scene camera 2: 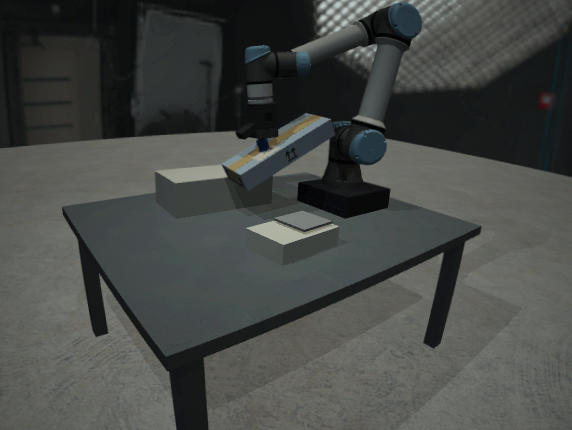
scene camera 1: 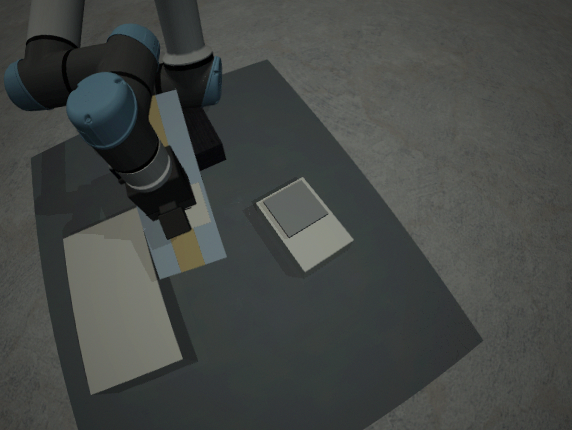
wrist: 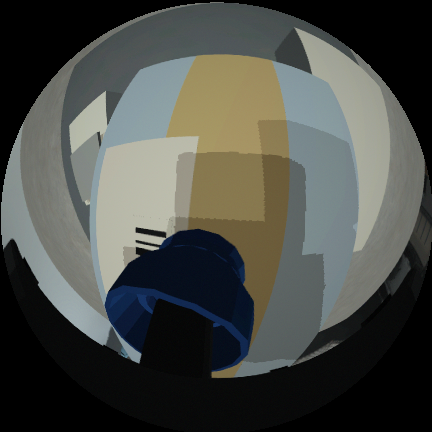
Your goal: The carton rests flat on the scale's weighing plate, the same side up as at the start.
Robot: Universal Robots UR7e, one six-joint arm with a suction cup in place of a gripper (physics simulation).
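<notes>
The carton, light blue with tan tape and a white label, hangs in the air, steeply tilted. Its end toward the robot base is high, its other end low. Two arrows on its long side point to the taped face, which is up. My suction cup, dark blue, is on the taped face near the low end and holds the carton; it is hidden in scene camera 1. The scale stands apart from the carton on the table, its grey weighing plate bare.
A large cream block stands beside the carton, on the side away from the scale, and is taller than the scale. The black robot base stands at the rear edge of the dark table.
</notes>
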